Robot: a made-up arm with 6 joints.
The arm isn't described. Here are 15 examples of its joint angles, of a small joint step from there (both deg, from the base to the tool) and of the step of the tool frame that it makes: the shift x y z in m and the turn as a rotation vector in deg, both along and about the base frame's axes.
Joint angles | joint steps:
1: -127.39 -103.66 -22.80 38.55 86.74 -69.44 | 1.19 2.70 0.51 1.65 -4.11 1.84
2: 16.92 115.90 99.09 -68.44 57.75 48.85 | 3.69 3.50 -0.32 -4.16 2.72 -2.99
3: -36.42 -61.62 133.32 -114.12 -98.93 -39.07 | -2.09 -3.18 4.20 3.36 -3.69 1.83
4: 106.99 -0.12 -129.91 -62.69 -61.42 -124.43 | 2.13 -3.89 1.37 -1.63 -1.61 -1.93
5: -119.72 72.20 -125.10 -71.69 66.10 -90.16 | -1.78 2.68 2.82 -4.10 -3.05 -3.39
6: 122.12 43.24 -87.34 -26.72 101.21 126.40 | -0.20 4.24 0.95 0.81 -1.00 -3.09
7: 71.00 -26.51 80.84 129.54 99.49 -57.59 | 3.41 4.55 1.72 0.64 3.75 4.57
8: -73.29 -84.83 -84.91 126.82 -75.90 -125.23 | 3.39 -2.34 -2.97 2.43 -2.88 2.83
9: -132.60 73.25 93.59 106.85 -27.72 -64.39 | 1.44 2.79 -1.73 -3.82 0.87 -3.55
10: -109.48 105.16 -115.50 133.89 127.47 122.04 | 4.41 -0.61 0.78 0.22 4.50 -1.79
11: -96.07 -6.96 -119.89 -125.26 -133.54 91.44 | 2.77 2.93 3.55 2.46 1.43 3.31
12: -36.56 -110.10 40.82 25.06 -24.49 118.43 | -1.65 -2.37 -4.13 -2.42 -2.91 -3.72
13: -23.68 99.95 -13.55 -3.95 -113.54 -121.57 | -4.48 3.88 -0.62 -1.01 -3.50 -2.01
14: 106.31 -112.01 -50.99 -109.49 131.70 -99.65 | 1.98 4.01 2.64 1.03 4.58 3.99
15: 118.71 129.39 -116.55 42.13 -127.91 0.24 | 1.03 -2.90 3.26 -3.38 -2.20 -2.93
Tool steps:
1: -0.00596 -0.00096 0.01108 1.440 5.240 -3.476
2: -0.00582 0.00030 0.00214 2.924 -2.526 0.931
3: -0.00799 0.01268 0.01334 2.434 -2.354 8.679
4: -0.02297 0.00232 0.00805 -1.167 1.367 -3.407
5: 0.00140 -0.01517 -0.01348 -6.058 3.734 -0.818
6: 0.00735 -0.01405 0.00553 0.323 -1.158 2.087
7: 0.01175 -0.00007 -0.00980 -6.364 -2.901 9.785
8: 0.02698 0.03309 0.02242 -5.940 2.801 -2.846
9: 0.02492 0.00770 0.00581 5.323 4.011 -2.281
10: 0.02376 -0.02702 -0.00466 -5.004 -4.113 2.129
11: 0.02508 0.04993 -0.02248 -7.641 1.333 -4.983
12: 0.02620 -0.01049 -0.06940 -2.007 9.911 1.084
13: 0.03912 0.01677 0.00167 2.101 -5.368 1.665
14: -0.02755 0.01248 -0.01098 0.800 -0.930 6.017
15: -0.00520 -0.01402 0.01630 0.805 -1.840 1.732
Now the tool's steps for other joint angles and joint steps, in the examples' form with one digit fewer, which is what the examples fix.
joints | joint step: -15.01 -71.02 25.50 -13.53 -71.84 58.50 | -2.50 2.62 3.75 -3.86 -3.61 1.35
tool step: -0.0062 -0.0084 -0.0116 -1.05 -0.34 -0.79
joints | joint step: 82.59 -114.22 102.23 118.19 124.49 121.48 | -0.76 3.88 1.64 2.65 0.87 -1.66
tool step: -0.0074 -0.0165 -0.0054 4.03 -1.73 2.94
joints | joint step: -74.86 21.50 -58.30 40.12 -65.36 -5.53 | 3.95 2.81 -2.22 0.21 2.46 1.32
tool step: 0.0102 -0.0006 -0.0095 -2.17 0.99 -1.42
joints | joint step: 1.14 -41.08 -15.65 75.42 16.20 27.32 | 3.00 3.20 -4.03 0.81 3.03 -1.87
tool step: -0.0110 0.0192 -0.0298 -1.71 -1.54 -4.41
